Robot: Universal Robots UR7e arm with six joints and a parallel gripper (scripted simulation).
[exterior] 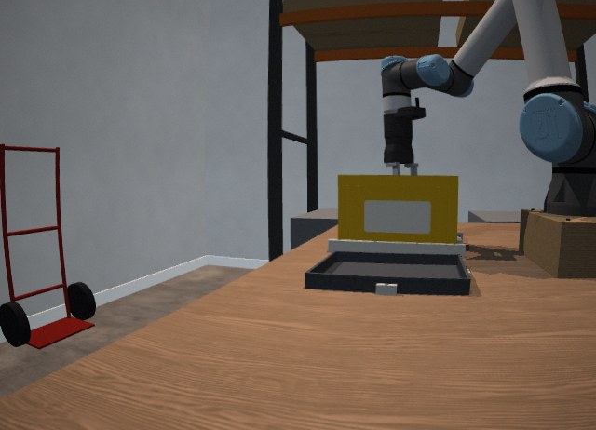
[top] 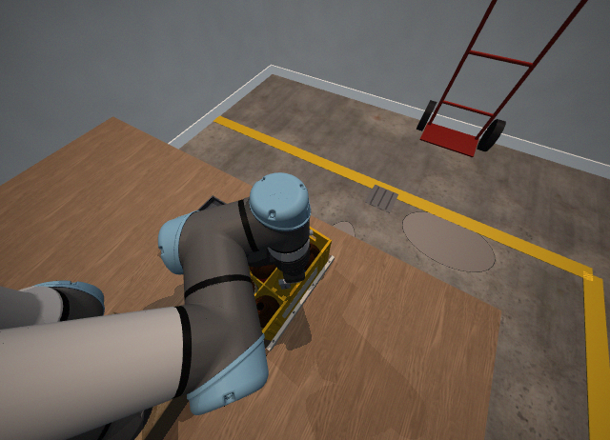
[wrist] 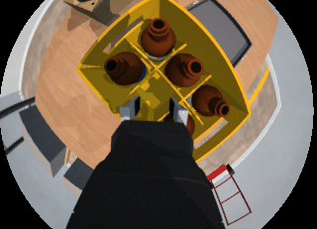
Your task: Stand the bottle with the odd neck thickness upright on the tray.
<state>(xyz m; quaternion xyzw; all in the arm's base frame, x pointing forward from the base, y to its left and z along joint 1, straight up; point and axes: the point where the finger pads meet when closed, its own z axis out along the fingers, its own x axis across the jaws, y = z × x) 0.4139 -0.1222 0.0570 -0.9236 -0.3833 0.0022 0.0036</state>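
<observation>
Right now the yellow crate is 80 mm below my hand and 40 mm to the left of it. Also, from my hand: glass bottle 90 mm behind, 70 mm below; then dark tray 340 mm to the left, 150 mm below, 20 mm behind.
</observation>
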